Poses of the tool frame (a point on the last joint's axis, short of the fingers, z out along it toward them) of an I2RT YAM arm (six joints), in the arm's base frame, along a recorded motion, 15 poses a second.
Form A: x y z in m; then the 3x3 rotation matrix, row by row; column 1 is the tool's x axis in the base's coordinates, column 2 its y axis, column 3 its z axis. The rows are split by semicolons.
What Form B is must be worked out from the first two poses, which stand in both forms.
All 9 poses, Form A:
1: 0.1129 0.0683 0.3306; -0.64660 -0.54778 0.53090; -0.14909 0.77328 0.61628; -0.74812 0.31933 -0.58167
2: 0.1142 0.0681 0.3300; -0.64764 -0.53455 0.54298; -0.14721 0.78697 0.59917; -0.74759 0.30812 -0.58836
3: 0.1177 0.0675 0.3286; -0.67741 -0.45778 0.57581; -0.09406 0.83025 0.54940; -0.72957 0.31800 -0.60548
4: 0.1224 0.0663 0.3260; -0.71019 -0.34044 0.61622; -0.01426 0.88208 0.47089; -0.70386 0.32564 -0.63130
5: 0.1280 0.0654 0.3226; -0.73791 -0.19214 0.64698; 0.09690 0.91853 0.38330; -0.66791 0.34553 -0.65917
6: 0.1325 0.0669 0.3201; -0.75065 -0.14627 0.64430; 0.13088 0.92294 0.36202; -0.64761 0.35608 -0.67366
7: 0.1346 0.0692 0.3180; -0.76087 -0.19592 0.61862; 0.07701 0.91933 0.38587; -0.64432 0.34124 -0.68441
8: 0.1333 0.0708 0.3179; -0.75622 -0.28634 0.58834; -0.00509 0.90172 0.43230; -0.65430 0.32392 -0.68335
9: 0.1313 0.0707 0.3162; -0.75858 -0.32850 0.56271; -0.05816 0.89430 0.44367; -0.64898 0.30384 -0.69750
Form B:
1: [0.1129 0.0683 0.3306 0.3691 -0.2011 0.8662 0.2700]
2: [0.1142 0.0681 0.3300 0.3711 -0.1961 0.8693 0.2609]
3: [0.1177 0.0675 0.3286 0.3699 -0.1564 0.8822 0.2458]
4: [0.1224 0.0663 0.3260 0.3676 -0.0988 0.8977 0.2218]
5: [0.1280 0.0654 0.3226 0.3611 -0.0262 0.9104 0.2001]
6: [0.1325 0.0669 0.3201 0.3531 -0.0042 0.9148 0.1962]
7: [0.1346 0.0692 0.3180 0.3443 -0.0324 0.9171 0.1982]
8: [0.1333 0.0708 0.3179 0.3399 -0.0797 0.9140 0.2069]
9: [0.1313 0.0707 0.3162 0.3310 -0.1056 0.9152 0.2042]
